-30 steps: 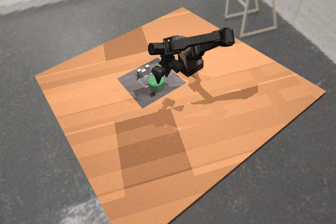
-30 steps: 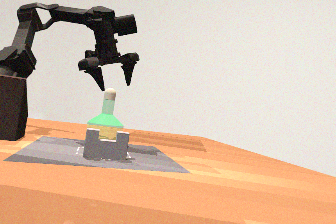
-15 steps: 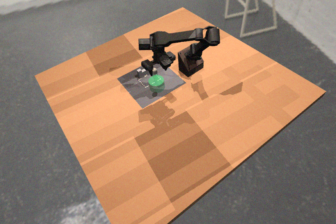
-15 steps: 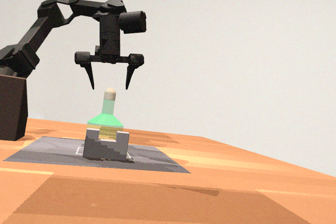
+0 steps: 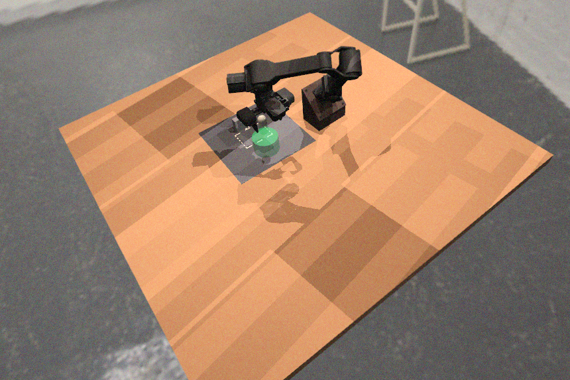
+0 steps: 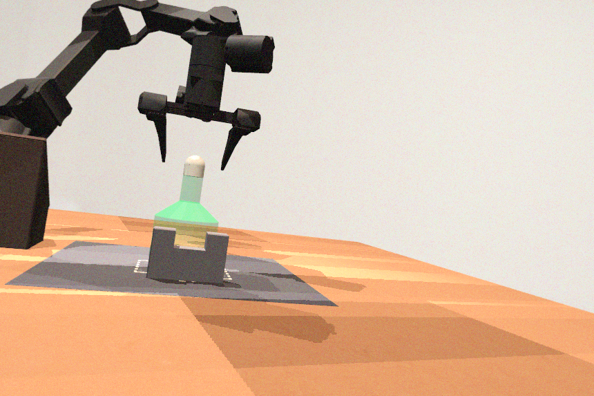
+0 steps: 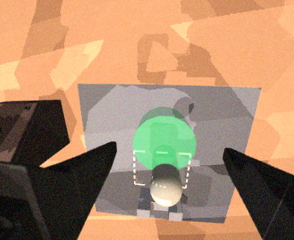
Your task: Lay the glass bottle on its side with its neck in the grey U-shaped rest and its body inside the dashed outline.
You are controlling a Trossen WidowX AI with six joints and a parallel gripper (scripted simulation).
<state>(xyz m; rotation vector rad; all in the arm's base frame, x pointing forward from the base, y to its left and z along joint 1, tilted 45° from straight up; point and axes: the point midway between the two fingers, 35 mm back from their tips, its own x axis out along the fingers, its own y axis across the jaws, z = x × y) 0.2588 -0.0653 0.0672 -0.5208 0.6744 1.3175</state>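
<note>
The green glass bottle lies 10 mm behind my gripper tip, 40 mm to the right of it and 50 mm below it. Also, from my gripper tip: grey mat 20 mm behind, 110 mm to the right, 140 mm below.
</note>
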